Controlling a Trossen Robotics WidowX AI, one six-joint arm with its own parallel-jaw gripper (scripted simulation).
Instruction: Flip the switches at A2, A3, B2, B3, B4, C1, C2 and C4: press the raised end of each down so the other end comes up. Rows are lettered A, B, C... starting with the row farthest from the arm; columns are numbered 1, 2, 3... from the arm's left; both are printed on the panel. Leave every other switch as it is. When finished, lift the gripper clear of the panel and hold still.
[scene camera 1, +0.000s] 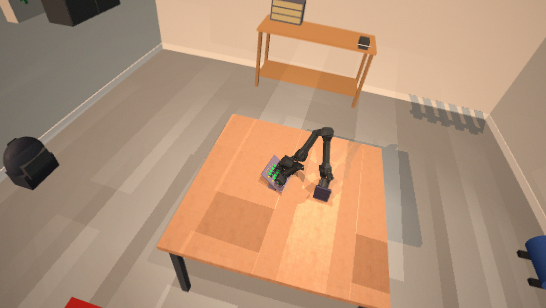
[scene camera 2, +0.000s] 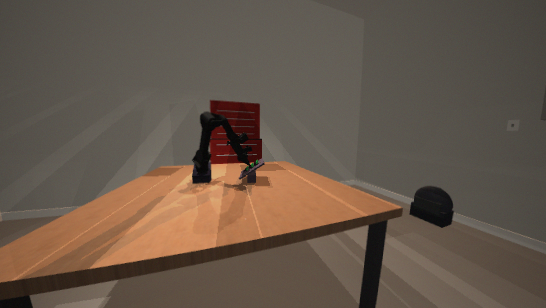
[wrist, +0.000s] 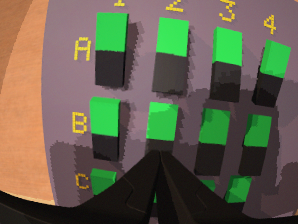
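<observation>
You'd see my gripper here (wrist: 158, 158), and there's a rocker switch too (wrist: 162, 120).
</observation>
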